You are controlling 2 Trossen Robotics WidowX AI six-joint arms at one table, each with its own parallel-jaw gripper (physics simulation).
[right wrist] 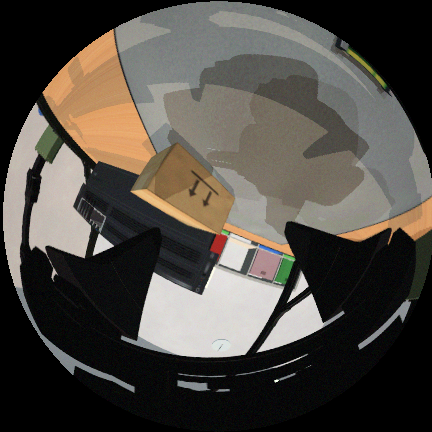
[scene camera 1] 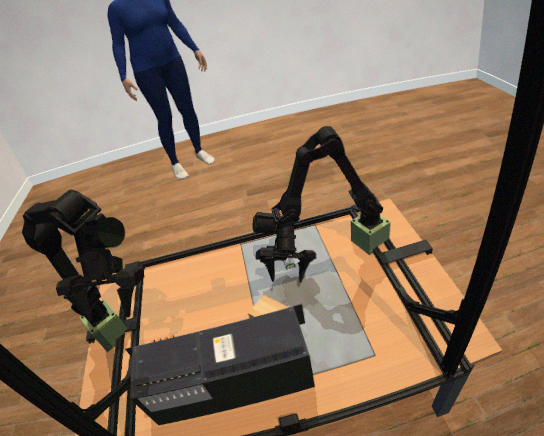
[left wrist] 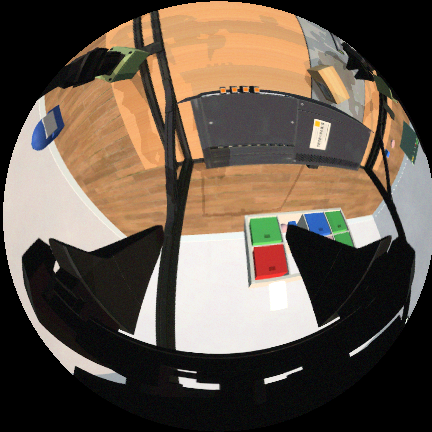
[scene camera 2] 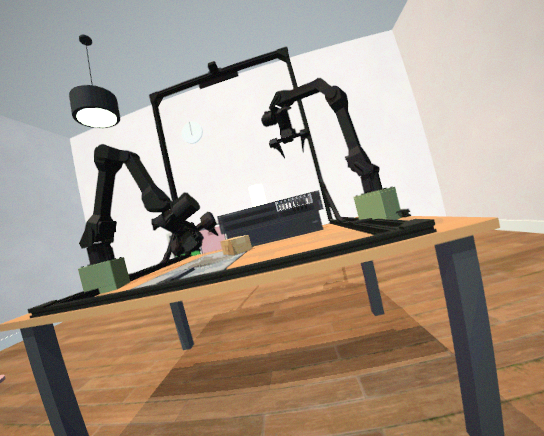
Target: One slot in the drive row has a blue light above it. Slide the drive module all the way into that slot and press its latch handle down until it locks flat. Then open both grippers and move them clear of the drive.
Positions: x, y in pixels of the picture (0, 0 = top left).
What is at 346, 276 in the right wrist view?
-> The right gripper.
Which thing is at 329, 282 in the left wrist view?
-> The left gripper.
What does the cardboard box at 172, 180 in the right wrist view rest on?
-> A grey mat.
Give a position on a grey mat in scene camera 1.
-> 334, 336
